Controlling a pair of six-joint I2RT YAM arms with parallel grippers.
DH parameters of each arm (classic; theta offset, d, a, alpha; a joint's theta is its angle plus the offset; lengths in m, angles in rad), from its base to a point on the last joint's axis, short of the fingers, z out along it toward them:
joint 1: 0 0.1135 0.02 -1.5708
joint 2: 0 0 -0.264 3.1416
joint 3: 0.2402 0 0.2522 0
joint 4: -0.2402 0 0.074 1.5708
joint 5: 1.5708 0 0 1.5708
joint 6: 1.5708 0.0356 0 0
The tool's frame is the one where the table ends.
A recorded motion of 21 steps. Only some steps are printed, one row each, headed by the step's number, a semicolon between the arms.
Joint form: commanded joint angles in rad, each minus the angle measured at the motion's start. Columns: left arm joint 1, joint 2, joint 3, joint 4, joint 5, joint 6; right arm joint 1, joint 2, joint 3, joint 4, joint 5, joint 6.
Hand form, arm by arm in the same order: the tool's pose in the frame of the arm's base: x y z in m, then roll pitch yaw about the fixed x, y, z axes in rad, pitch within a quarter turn. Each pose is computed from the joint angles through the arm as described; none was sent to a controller.
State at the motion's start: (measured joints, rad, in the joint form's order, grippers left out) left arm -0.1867 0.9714 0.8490 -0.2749 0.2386 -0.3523; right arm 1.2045 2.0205 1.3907 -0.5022 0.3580 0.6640
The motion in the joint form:
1: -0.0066 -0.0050 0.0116 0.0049 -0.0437 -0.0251; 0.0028 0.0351 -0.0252 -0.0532 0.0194 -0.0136
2: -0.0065 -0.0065 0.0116 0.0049 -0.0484 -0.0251; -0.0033 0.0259 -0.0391 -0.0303 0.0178 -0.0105
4: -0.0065 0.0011 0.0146 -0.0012 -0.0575 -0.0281; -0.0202 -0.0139 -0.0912 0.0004 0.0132 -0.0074
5: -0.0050 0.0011 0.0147 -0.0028 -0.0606 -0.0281; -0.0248 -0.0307 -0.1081 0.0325 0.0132 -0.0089
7: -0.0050 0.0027 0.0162 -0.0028 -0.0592 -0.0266; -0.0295 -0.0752 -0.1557 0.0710 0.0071 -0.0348
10: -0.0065 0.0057 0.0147 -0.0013 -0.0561 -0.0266; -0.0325 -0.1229 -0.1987 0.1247 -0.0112 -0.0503
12: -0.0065 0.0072 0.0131 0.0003 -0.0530 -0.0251; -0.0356 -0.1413 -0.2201 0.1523 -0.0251 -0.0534
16: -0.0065 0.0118 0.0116 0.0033 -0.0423 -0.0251; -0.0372 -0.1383 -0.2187 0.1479 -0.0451 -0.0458
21: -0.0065 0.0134 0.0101 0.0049 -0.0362 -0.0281; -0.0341 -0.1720 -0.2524 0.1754 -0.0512 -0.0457
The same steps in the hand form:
1: 0.2158 -0.0493 0.3245 -2.2928 0.9946 -2.6093; 0.1560 0.3733 0.1359 -3.0461 0.4845 -2.6237
2: 0.2155 -0.0490 0.3248 -2.2933 0.9969 -2.6053; 0.1580 0.3716 0.1366 -3.0623 0.4978 -2.6397
4: 0.2170 -0.0490 0.3237 -2.3079 0.9889 -2.6079; 0.1607 0.3606 0.1391 -3.0813 0.5092 -2.6669
5: 0.2171 -0.0485 0.3236 -2.3113 0.9886 -2.6064; 0.1620 0.3591 0.1422 -3.1047 0.5333 -2.6818
7: 0.2174 -0.0487 0.3238 -2.3123 0.9893 -2.6091; 0.1606 0.3513 0.1474 -3.1210 0.5558 -2.6704
10: 0.2179 -0.0492 0.3228 -2.3143 0.9862 -2.6151; 0.1589 0.3459 0.1554 3.1122 0.5896 -2.6793
12: 0.2182 -0.0494 0.3221 -2.3160 0.9854 -2.6199; 0.1585 0.3433 0.1574 3.0838 0.6003 -2.6892
16: 0.2192 -0.0500 0.3210 -2.3140 0.9804 -2.6282; 0.1585 0.3434 0.1562 3.0676 0.5838 -2.6963
21: 0.2194 -0.0502 0.3203 -2.3096 0.9755 -2.6290; 0.1550 0.3385 0.1602 3.0407 0.6008 -2.7053

